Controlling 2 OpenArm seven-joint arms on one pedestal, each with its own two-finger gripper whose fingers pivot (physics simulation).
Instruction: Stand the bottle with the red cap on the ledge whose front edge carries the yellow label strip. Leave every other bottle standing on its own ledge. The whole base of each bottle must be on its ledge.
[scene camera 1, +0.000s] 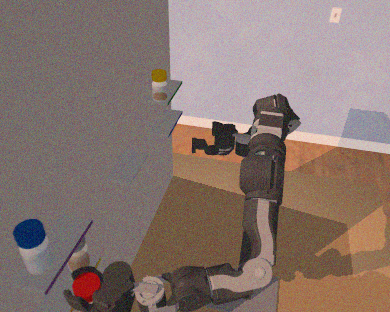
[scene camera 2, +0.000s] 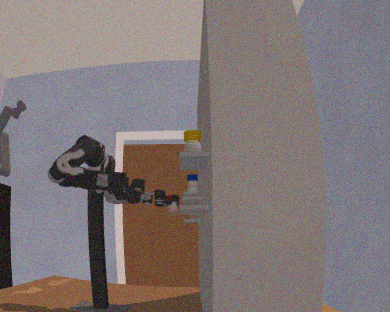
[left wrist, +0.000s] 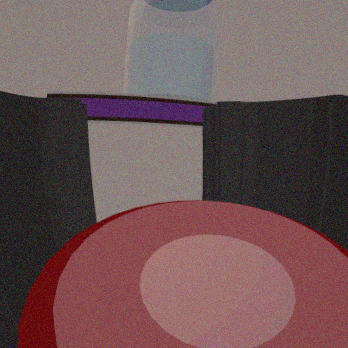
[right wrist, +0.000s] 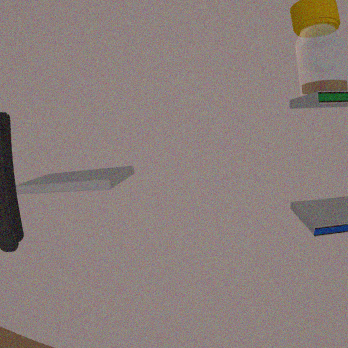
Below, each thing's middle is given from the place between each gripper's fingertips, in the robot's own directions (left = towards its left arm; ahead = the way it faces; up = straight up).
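Counting from my left hand, the purple strip (left wrist: 110, 107) is 6 cm to the right, 3 cm ahead and 3 cm above. The blue-capped bottle (scene camera 1: 35, 249) is 7 cm ahead of that left hand, 2 cm to the right of it and 9 cm above it, while the red-capped bottle (left wrist: 185, 266) is 1 cm to the right of it, 3 cm behind it and 2 cm below it.
From my right hand, you'd find the red-capped bottle 64 cm to the left, 10 cm ahead and 1 cm below. The purple strip is 59 cm to the left of my right hand, 16 cm ahead of it and 4 cm above it, and the blue-capped bottle is 63 cm to the left of that same hand, 20 cm ahead of it and 10 cm above it.
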